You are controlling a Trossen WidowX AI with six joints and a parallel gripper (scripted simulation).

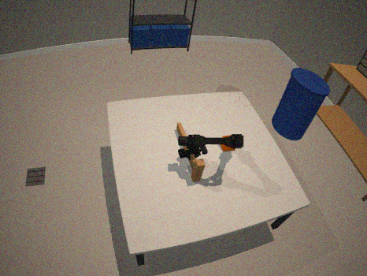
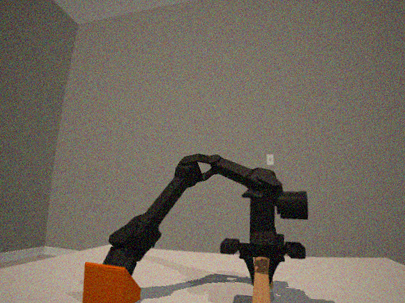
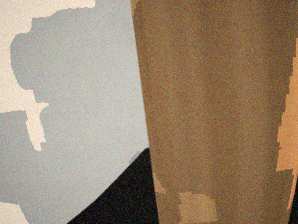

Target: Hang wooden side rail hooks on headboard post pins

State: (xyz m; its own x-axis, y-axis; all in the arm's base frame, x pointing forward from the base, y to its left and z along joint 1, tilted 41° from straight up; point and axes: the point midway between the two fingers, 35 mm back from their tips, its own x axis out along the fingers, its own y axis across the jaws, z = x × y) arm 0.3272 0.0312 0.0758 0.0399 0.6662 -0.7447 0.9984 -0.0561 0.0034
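My gripper tip is 10 mm short of the headboard post, 130 mm to the right of it and 50 mm below it.
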